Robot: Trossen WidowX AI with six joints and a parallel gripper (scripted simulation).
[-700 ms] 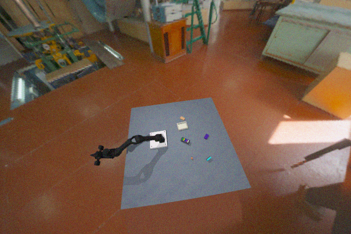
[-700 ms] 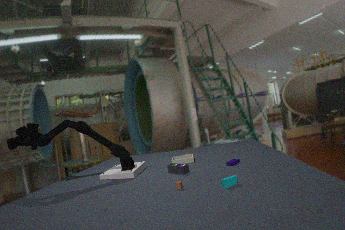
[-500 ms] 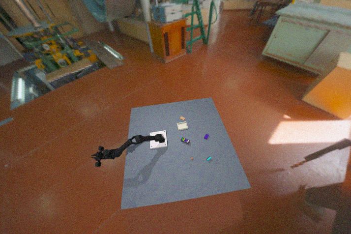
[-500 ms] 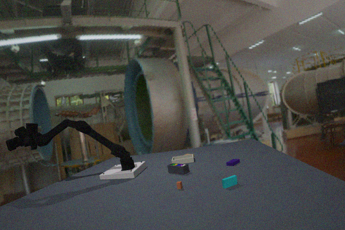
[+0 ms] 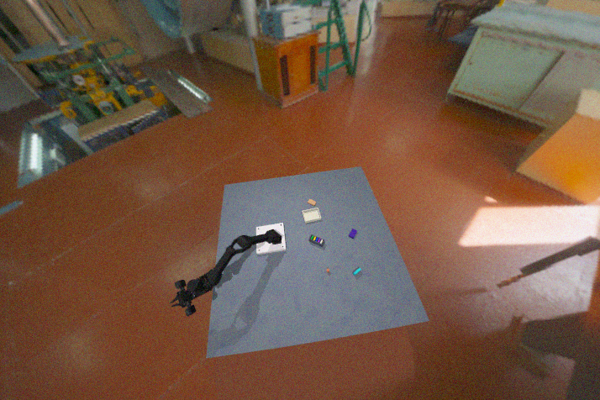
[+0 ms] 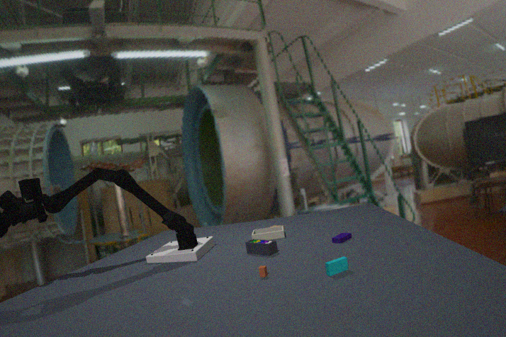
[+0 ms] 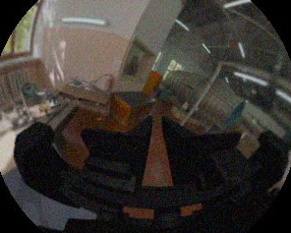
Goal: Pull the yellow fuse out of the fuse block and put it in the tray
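Now: the yellow fuse 85 cm ahead of my gripper tip, 34 cm to the left of it and 22 cm below it. Round my gripper tip: blue fuse 87 cm ahead, 32 cm to the left, 22 cm below; cream tray 87 cm ahead, 55 cm to the left, 24 cm below; green fuse 84 cm ahead, 35 cm to the left, 22 cm below.
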